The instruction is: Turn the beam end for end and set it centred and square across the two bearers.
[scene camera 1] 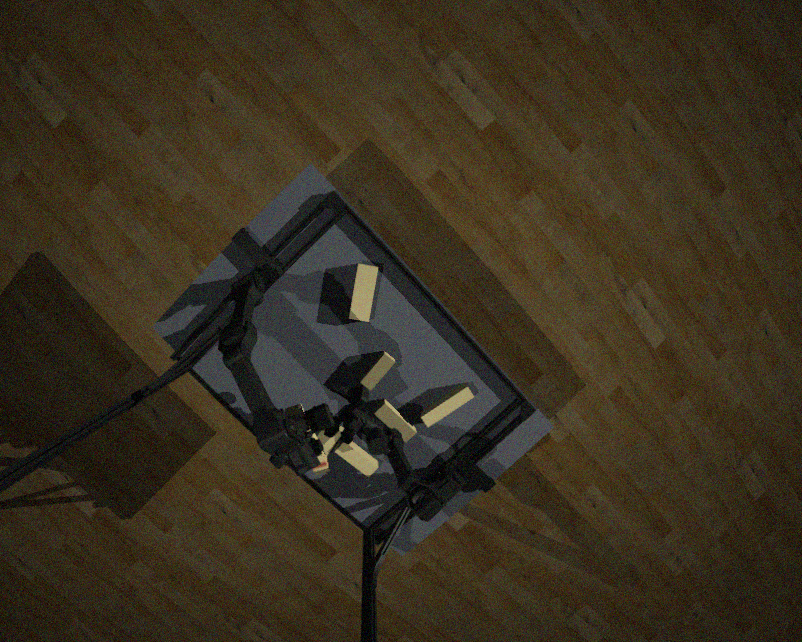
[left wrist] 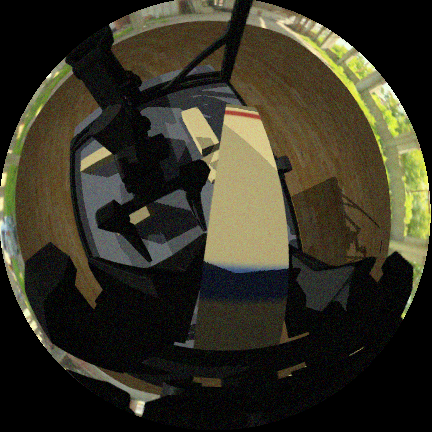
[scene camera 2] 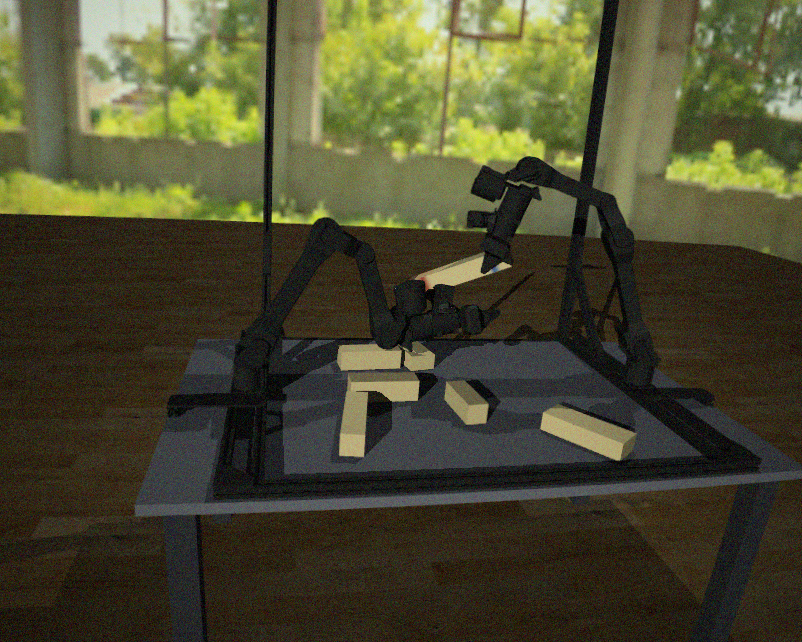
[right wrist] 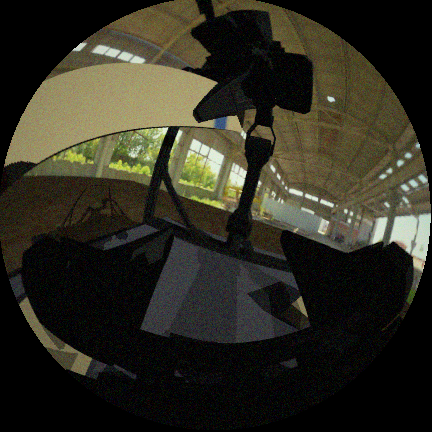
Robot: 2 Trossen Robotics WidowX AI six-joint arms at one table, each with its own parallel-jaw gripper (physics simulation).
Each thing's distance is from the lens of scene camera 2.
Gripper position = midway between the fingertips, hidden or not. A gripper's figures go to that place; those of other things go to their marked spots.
left gripper (scene camera 2: 483,269): 142 cm
right gripper (scene camera 2: 490,311): 138 cm
